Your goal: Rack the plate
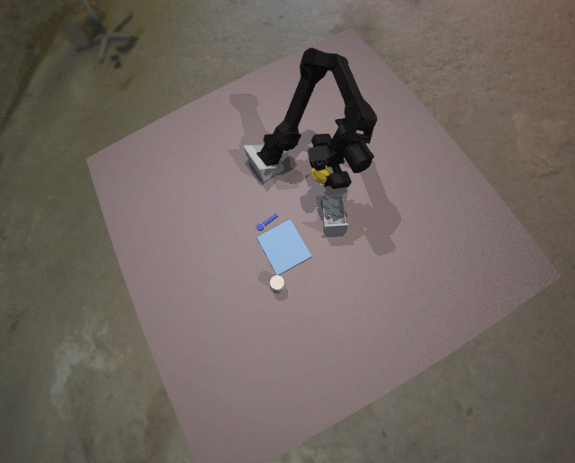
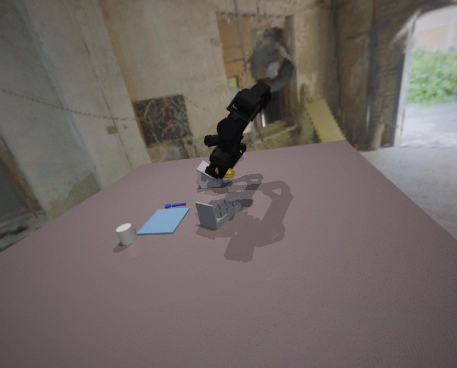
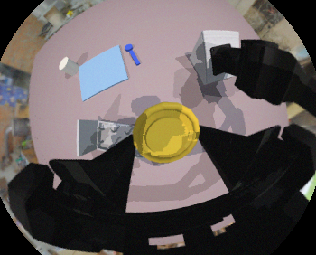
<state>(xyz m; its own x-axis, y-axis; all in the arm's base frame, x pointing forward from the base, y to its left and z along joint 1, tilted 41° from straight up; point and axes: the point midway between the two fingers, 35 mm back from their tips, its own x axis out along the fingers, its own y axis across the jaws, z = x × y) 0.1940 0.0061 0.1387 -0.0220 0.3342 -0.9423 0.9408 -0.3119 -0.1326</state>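
My gripper tip is 100 mm short of the grey dish rack, 80 mm above it and 20 mm to the left of it. Also, from my gripper tip: blue spoon (230 mm to the right, 100 mm below, 20 mm behind); then yellow plate (10 mm above); then light blue mat (230 mm to the right, 100 mm below, 80 mm ahead).
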